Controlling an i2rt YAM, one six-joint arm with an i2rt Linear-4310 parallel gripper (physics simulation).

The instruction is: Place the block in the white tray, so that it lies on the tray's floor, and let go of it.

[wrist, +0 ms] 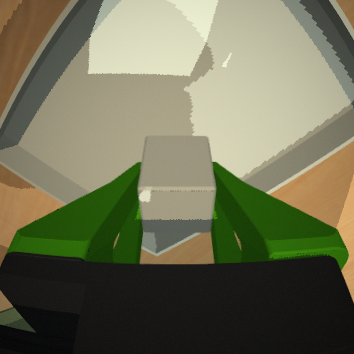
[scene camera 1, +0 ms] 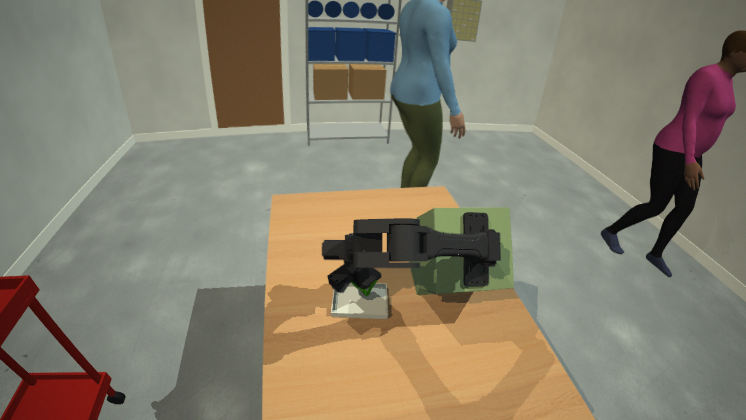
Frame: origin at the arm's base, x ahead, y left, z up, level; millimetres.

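Where they show: gripper, between the fingertips: (wrist: 176, 173) (scene camera 1: 364, 292); arm's base, origin of its link: (scene camera 1: 475, 249).
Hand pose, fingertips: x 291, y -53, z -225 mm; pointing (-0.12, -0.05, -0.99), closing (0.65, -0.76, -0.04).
Observation:
Each offset is from my fingertips to the centre of the thing. Level surfaces: height alone.
The light grey block {dz +6, dx +1, dy +0 mm} (wrist: 177, 165) is held between the two green fingers in the wrist view. My gripper (wrist: 176, 173) (scene camera 1: 368, 292) is shut on it. The white tray {dz -19, dx +14, dy +15 mm} (scene camera 1: 360, 316) (wrist: 310, 165) sits on the table; in the wrist view its floor spreads out beyond and below the block, and a tray corner shows under the block. In the scene view the fingertips are over the tray's back part. The block is hidden there by the gripper. The exact height of the block over the tray's floor is hard to tell.
The arm stands on a green base block (scene camera 1: 443, 276) at the right of the wooden table {dz -29 mm} (scene camera 1: 313, 375). A red cart (scene camera 1: 67, 339) stands at the left. Two people (scene camera 1: 423, 57) (scene camera 1: 699, 120) are beyond the table, near a shelf unit (scene camera 1: 307, 120).

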